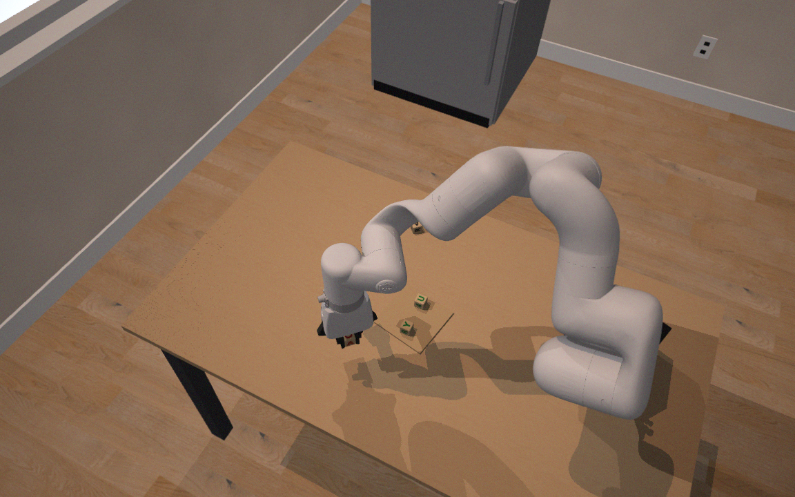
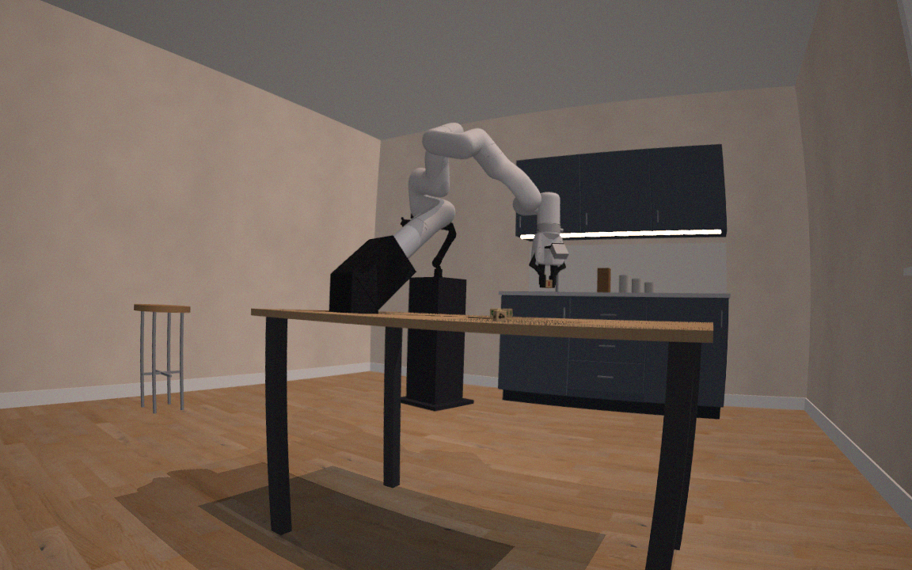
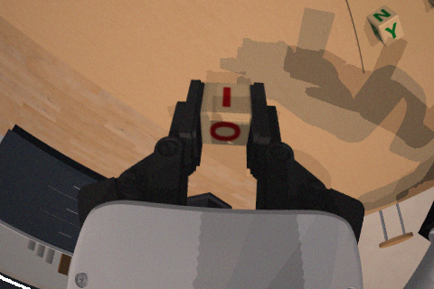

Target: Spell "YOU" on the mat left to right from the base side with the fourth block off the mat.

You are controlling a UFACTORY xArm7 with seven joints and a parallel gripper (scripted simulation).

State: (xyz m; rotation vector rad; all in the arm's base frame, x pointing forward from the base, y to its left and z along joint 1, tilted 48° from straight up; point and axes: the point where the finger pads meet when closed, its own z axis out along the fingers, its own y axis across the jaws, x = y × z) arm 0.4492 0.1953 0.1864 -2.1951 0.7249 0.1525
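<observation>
Now: hand 40 mm past the mat, 180 mm to the left of it and 120 mm above it. From my hand the other things lie so: Y block 50 mm behind, 140 mm to the right, 100 mm below; O block 10 mm below; U block 40 mm behind, 220 mm to the right, 100 mm below.
</observation>
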